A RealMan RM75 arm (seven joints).
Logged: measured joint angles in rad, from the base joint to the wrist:
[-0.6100, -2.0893, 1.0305, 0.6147, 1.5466, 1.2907, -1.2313]
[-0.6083, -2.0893, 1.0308, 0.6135, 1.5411, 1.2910, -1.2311]
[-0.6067, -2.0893, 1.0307, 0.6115, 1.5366, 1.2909, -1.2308]
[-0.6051, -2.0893, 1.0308, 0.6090, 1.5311, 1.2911, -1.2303]
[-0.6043, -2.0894, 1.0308, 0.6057, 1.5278, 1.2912, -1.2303]
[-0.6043, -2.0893, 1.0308, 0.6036, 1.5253, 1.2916, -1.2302]
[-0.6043, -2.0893, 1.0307, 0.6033, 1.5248, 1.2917, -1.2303]
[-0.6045, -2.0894, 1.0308, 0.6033, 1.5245, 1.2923, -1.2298]
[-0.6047, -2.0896, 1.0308, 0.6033, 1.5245, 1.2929, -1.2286]
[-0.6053, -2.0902, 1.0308, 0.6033, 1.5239, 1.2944, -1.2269]
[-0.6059, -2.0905, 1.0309, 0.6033, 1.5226, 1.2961, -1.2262]
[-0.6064, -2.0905, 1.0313, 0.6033, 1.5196, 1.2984, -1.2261]
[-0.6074, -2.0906, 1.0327, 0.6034, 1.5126, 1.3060, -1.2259]
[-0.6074, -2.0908, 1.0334, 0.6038, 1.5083, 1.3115, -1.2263]
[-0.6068, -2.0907, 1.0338, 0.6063, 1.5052, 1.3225, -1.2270]
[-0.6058, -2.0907, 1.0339, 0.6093, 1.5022, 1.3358, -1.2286]
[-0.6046, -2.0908, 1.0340, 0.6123, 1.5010, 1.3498, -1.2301]
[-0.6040, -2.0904, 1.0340, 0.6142, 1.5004, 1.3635, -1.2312]
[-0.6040, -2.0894, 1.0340, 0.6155, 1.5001, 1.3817, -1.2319]
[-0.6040, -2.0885, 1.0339, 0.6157, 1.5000, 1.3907, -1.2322]
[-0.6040, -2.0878, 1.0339, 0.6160, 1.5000, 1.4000, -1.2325]
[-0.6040, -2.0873, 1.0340, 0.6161, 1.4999, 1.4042, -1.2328]
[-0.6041, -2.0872, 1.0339, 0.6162, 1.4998, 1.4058, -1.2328]
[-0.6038, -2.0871, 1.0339, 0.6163, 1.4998, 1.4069, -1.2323]
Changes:
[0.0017, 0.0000, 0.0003, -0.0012, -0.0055, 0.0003, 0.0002]
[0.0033, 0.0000, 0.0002, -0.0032, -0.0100, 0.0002, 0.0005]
[0.0049, 0.0000, 0.0003, -0.0057, -0.0155, 0.0004, 0.0010]
[0.0057, -0.0001, 0.0003, -0.0090, -0.0188, 0.0005, 0.0010]
[0.0057, 0.0000, 0.0003, -0.0111, -0.0213, 0.0009, 0.0011]
[0.0057, 0.0000, 0.0002, -0.0114, -0.0218, 0.0010, 0.0010]
[0.0055, -0.0001, 0.0003, -0.0114, -0.0221, 0.0016, 0.0015]
[0.0053, -0.0003, 0.0003, -0.0114, -0.0221, 0.0022, 0.0027]
[0.0047, -0.0009, 0.0003, -0.0114, -0.0227, 0.0037, 0.0044]
[0.0041, -0.0012, 0.0004, -0.0114, -0.0240, 0.0054, 0.0051]
[0.0036, -0.0012, 0.0008, -0.0114, -0.0270, 0.0077, 0.0052]
[0.0026, -0.0013, 0.0022, -0.0113, -0.0340, 0.0153, 0.0054]
[0.0026, -0.0015, 0.0029, -0.0109, -0.0383, 0.0208, 0.0050]
[0.0032, -0.0014, 0.0033, -0.0084, -0.0414, 0.0318, 0.0043]
[0.0042, -0.0014, 0.0034, -0.0054, -0.0444, 0.0451, 0.0027]
[0.0054, -0.0015, 0.0035, -0.0024, -0.0456, 0.0591, 0.0012]
[0.0060, -0.0011, 0.0035, -0.0005, -0.0462, 0.0728, 0.0001]
[0.0060, -0.0001, 0.0035, 0.0008, -0.0465, 0.0910, -0.0006]
[0.0060, 0.0008, 0.0034, 0.0010, -0.0466, 0.1000, -0.0009]
[0.0060, 0.0015, 0.0034, 0.0013, -0.0466, 0.1093, -0.0012]
[0.0060, 0.0020, 0.0035, 0.0014, -0.0467, 0.1135, -0.0015]
[0.0059, 0.0021, 0.0034, 0.0015, -0.0468, 0.1151, -0.0015]
[0.0062, 0.0022, 0.0034, 0.0016, -0.0468, 0.1162, -0.0010]

